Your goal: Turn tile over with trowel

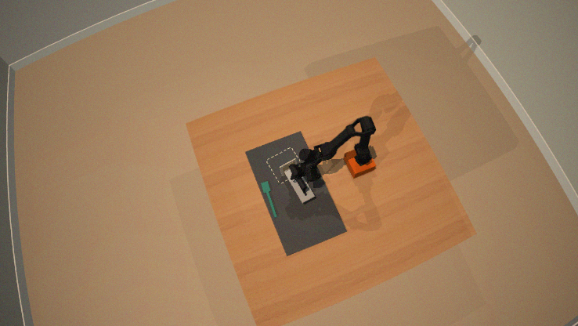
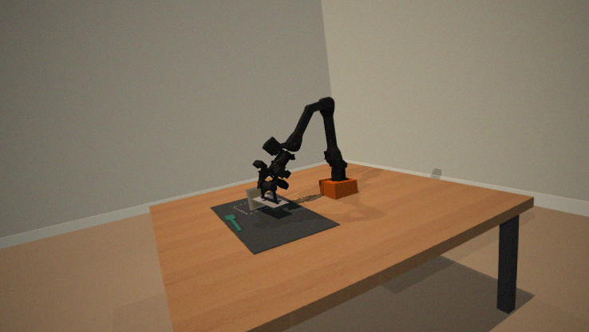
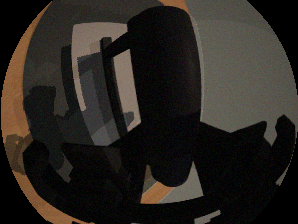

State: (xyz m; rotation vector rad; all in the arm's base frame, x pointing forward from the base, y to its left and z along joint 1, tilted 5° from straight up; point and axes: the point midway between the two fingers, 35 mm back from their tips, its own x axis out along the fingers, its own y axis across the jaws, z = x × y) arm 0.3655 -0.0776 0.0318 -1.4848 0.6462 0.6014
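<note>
Now: gripper tip 12 cm above the dark mat, 2 cm to the right of it and 1 cm short of it. The rest, counted from my gripper tip: tile: 10 cm to the right, 6 cm below, 2 cm behind; then grey trowel: 2 cm behind, 1 cm below.
</note>
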